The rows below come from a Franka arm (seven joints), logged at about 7 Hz.
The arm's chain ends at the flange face. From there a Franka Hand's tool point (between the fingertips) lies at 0.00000 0.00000 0.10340 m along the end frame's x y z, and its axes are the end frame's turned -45 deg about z.
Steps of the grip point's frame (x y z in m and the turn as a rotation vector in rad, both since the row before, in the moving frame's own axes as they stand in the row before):
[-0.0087, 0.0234, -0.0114, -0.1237, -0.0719, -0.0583]
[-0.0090, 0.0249, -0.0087, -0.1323, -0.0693, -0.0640]
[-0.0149, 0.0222, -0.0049, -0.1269, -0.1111, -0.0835]
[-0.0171, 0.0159, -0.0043, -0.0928, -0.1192, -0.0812]
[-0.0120, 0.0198, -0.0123, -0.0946, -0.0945, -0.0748]
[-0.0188, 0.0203, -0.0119, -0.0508, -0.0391, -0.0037]
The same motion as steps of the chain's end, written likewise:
[0.0062, 0.0086, -0.0103, -0.1383, 0.0366, -0.0583]
[0.0062, 0.0094, -0.0075, -0.1426, 0.0445, -0.0640]
[0.0033, 0.0090, -0.0034, -0.1683, 0.0112, -0.0835]
[0.0004, 0.0078, -0.0031, -0.1499, -0.0187, -0.0812]
[0.0050, 0.0087, -0.0114, -0.1337, 0.0001, -0.0748]
[0.0002, 0.0211, -0.0117, -0.0636, 0.0083, -0.0037]

